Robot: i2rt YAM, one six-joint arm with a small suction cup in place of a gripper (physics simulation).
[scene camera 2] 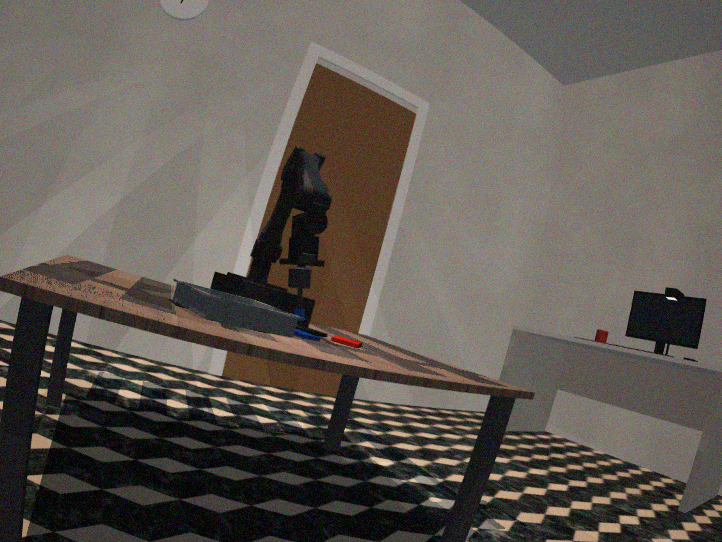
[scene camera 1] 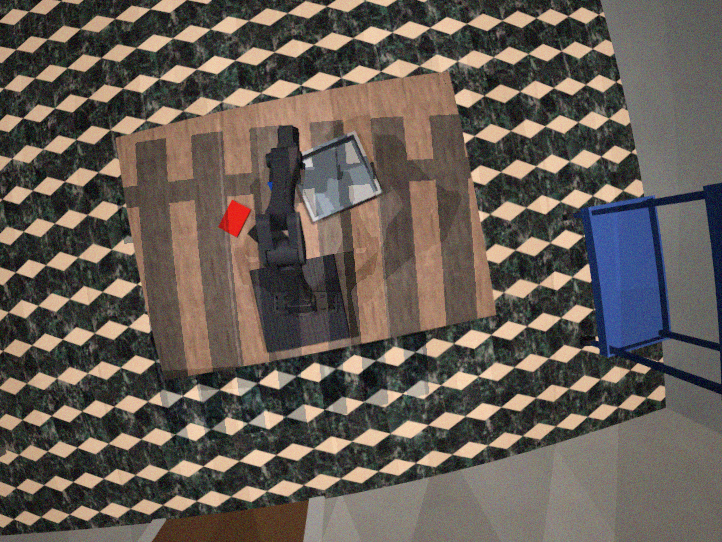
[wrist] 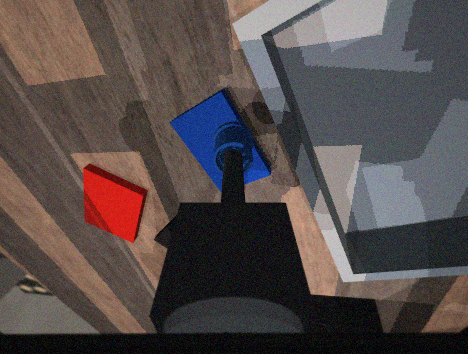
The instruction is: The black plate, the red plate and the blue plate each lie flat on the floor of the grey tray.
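Where they show: hand at its tool point: (scene camera 2: 298, 319) (wrist: 233, 140); arm's base at its link origin: (scene camera 2: 256, 283) (scene camera 1: 305, 302).
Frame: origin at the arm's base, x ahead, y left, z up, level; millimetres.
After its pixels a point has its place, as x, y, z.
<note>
The blue plate (wrist: 204, 130) {390, 105, -81} (scene camera 2: 306, 334) {403, 98, -81} (scene camera 1: 270, 185) {387, 125, -82} lies flat on the wooden table (scene camera 1: 423, 242) {190, -397, -91}, just left of the grey tray (wrist: 268, 17) {467, 46, -41} (scene camera 1: 329, 144) {515, -77, -44} (scene camera 2: 230, 312) {530, -107, -66}. My suction cup (wrist: 233, 140) (scene camera 2: 300, 313) hangs over the blue plate's middle, close above it; I cannot tell whether it touches. It holds nothing. The red plate (wrist: 113, 204) {288, 241, -80} (scene camera 1: 235, 217) {280, 246, -80} (scene camera 2: 346, 341) {325, 230, -81} lies on the table further left. A thin black slab (scene camera 2: 316, 332) {270, 159, -82}, which looks like the black plate, lies beside the blue one; the arm hides it in the other views. The tray is empty.
The arm's base (scene camera 1: 300, 301) stands at the table's front edge. A blue bin (scene camera 1: 612, 280) stands on the floor to the right. A counter with a small red cup (scene camera 2: 601, 336) is off to the side.
</note>
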